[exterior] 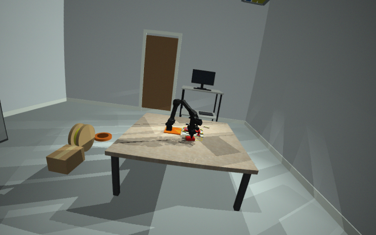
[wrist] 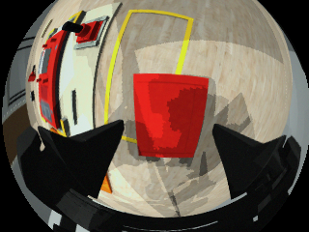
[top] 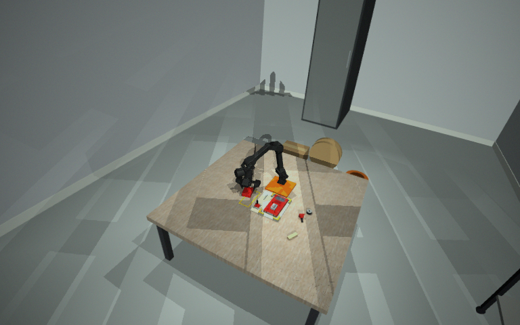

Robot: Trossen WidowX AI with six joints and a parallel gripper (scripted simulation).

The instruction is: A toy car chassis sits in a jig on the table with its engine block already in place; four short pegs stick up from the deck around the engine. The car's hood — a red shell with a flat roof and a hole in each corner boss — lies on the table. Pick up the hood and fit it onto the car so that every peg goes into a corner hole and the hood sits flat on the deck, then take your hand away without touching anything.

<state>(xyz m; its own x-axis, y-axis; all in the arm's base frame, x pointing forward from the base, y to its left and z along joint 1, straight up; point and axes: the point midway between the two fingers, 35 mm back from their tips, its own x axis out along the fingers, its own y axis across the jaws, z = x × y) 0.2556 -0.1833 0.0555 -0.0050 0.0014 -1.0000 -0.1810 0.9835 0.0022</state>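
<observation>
The red hood lies 20 mm below my gripper tip. Round my gripper tip: tan block: 460 mm to the left, 240 mm ahead, 30 mm below.
</observation>
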